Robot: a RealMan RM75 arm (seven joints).
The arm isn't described. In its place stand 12 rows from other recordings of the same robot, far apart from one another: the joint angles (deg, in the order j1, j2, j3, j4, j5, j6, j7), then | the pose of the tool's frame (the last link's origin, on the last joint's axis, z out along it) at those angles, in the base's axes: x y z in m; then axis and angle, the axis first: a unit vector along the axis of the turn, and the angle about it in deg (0 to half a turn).
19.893, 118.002, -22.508, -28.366, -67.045, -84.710, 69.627 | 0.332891 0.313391 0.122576 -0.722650 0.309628 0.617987 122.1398
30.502, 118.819, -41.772, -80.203, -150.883, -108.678, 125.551 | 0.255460 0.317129 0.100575 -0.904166 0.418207 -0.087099 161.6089
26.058, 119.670, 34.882, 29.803, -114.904, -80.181, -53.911 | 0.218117 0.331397 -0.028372 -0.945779 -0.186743 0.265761 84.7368
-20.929, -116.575, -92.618, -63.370, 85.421, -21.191, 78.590 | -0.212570 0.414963 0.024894 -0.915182 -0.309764 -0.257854 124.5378
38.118, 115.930, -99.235, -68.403, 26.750, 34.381, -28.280 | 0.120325 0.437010 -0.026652 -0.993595 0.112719 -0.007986 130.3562
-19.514, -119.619, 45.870, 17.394, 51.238, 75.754, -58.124 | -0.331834 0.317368 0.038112 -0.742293 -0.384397 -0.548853 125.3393
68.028, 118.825, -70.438, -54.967, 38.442, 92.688, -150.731 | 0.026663 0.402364 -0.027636 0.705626 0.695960 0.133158 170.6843
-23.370, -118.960, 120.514, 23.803, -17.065, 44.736, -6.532 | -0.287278 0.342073 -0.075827 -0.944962 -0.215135 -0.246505 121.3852
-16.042, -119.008, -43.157, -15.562, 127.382, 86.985, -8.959 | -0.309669 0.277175 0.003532 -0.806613 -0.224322 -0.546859 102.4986
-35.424, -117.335, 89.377, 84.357, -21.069, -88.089, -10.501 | -0.162244 0.362194 0.007857 -0.814407 -0.558428 0.157794 142.3751
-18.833, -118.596, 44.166, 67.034, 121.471, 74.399, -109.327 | -0.304145 0.341179 0.093687 -0.915616 -0.379909 -0.131594 140.5943
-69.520, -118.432, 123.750, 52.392, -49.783, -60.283, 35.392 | -0.036440 0.358560 -0.148256 -0.968196 0.077272 0.237962 167.7065
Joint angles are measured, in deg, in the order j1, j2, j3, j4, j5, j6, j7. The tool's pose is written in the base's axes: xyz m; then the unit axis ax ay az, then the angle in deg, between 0 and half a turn. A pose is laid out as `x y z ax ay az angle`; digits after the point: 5 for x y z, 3 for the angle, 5 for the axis.
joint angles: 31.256, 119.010, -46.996, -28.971, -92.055, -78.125, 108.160
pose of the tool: 0.24662 0.35756 -0.00998 -0.77858 0.49221 0.38929 168.500
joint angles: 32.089, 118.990, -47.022, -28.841, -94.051, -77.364, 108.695
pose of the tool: 0.24544 0.35977 -0.01383 -0.78546 0.49388 0.37300 168.665
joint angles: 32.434, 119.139, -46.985, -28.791, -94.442, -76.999, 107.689
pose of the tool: 0.24398 0.36099 -0.01559 -0.79162 0.48665 0.36947 168.270
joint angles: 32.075, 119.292, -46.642, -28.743, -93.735, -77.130, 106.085
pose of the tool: 0.24499 0.36004 -0.01467 -0.79306 0.47904 0.37626 167.519
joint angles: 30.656, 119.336, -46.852, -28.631, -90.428, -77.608, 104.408
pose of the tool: 0.24905 0.35654 -0.00994 -0.78362 0.47598 0.39923 166.411
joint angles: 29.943, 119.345, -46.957, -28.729, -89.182, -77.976, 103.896
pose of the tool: 0.25114 0.35437 -0.00765 -0.77961 0.47509 0.40803 166.039
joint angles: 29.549, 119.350, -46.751, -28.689, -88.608, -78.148, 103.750
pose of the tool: 0.25296 0.35318 -0.00615 -0.77578 0.47662 0.41351 165.762
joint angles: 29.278, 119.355, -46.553, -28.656, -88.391, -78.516, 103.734
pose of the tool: 0.25398 0.35177 -0.00531 -0.77350 0.47745 0.41682 165.823
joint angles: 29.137, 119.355, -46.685, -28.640, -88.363, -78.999, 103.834
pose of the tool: 0.25377 0.35021 -0.00565 -0.77343 0.47722 0.41722 166.303
